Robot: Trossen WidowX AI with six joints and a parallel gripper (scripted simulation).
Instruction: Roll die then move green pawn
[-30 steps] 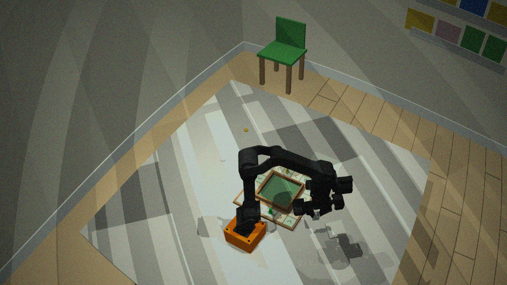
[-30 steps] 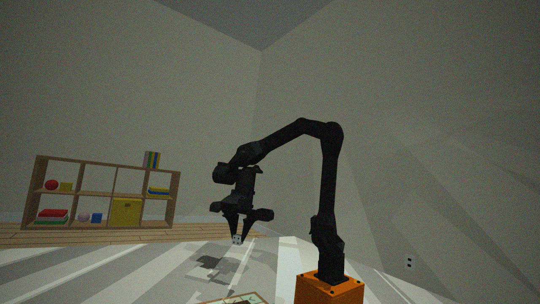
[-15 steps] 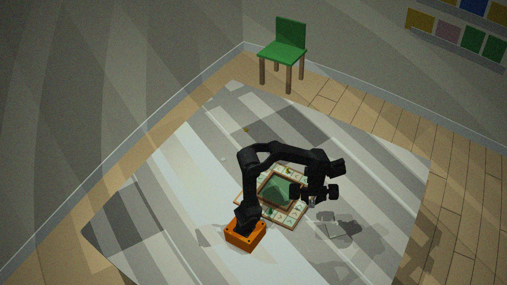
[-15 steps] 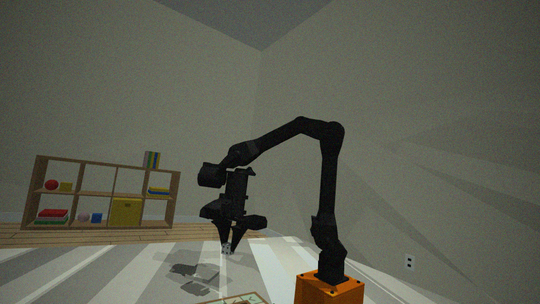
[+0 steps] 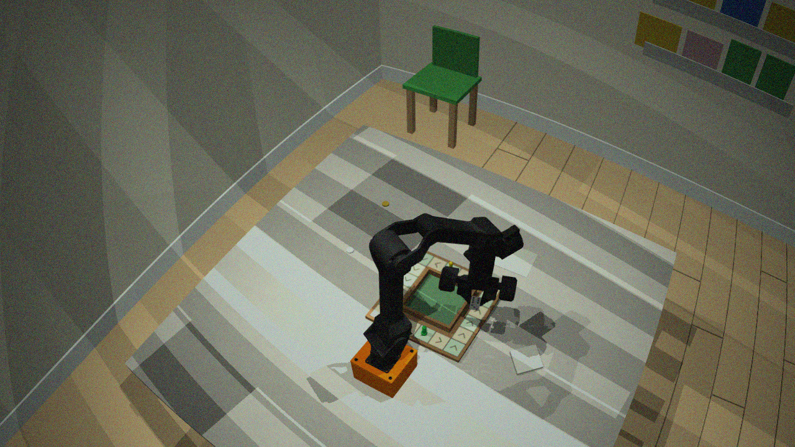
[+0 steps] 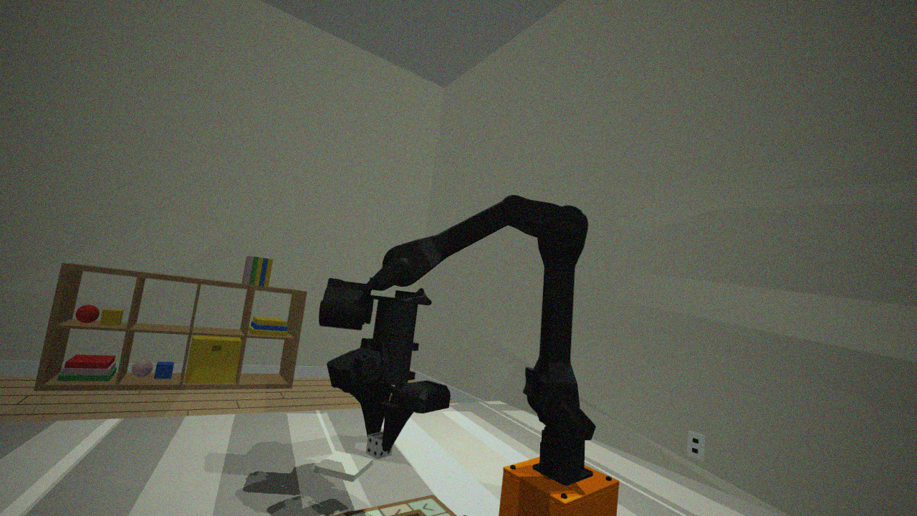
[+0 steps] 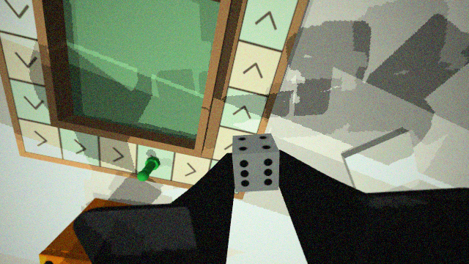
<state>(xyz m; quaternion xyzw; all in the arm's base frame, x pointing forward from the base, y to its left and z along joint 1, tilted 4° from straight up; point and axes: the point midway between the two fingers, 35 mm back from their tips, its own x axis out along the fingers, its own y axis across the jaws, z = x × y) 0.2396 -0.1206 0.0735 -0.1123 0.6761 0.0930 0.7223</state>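
Right now my gripper tip is 100 mm to the right of the green pawn, 90 mm past it and 80 mm above it. Also, from my gripper tip: white die: right at my gripper tip; green tray: 120 mm to the left, 100 mm below, 30 mm ahead; yellow pawn: 140 mm to the left, 140 mm ahead, 80 mm below.
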